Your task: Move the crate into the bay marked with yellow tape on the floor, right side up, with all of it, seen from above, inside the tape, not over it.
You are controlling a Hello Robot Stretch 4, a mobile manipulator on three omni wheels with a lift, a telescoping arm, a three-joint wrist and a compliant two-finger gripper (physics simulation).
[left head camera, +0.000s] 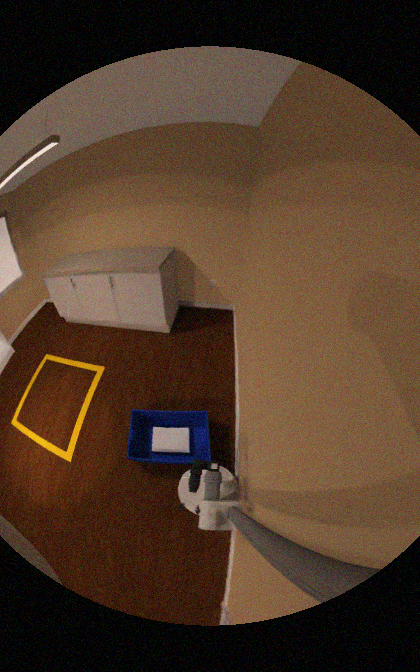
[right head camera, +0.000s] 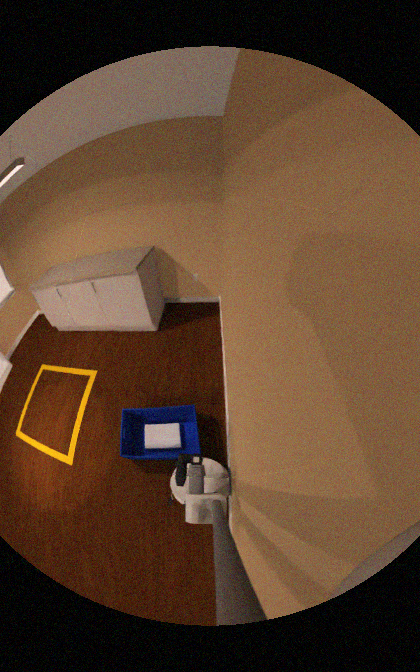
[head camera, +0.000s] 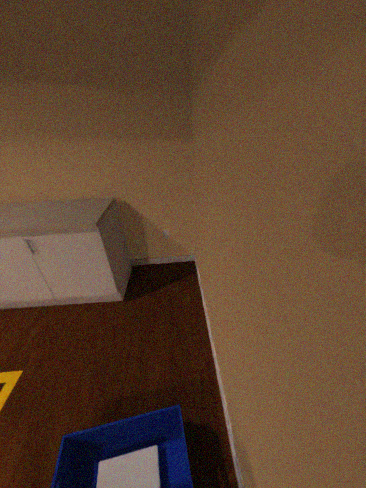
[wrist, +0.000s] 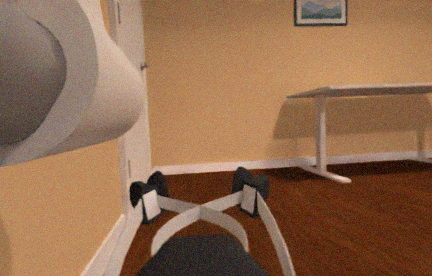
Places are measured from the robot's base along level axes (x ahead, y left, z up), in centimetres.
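Pixels of known places: gripper, between the fingertips: [wrist: 200, 184].
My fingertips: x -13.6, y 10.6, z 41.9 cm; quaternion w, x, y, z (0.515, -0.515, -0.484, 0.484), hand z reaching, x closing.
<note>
Behind a point stands the place of what it marks.
The blue crate [head camera: 135, 425] @(x 56.9, y 29.9, z 11.4 cm) [left head camera: 142, 458] [right head camera: 135, 455] stands upright on the floor, open side up, with a white block [head camera: 129, 469] @(x 42.1, y 32.2, z 4.4 cm) [left head camera: 171, 440] [right head camera: 162, 436] inside. In the left and right head views it is directly in front of the robot's base, close to the right wall. The yellow tape bay [head camera: 11, 385] @(x 91.9, y 123.6, z -2.7 cm) [left head camera: 77, 425] [right head camera: 80, 420] lies on the floor to the left of the crate, apart from it. My gripper [wrist: 200, 184] @(x -13.6, y 10.6, z 41.9 cm) is open and empty in the wrist view, away from the crate, which does not show there.
A white cabinet [head camera: 75, 265] @(x 158.0, y 87.4, z 49.0 cm) [left head camera: 135, 300] [right head camera: 120, 305] stands against the far wall. The right wall [left head camera: 320, 350] [right head camera: 300, 375] runs close beside the crate and base [left head camera: 187, 492] [right head camera: 177, 482]. In the wrist view, a white table [wrist: 321, 135] @(x -207.0, y 125.3, z 31.4 cm) and a door [wrist: 134, 45] @(x -169.3, y -19.4, z 98.0 cm) show.
</note>
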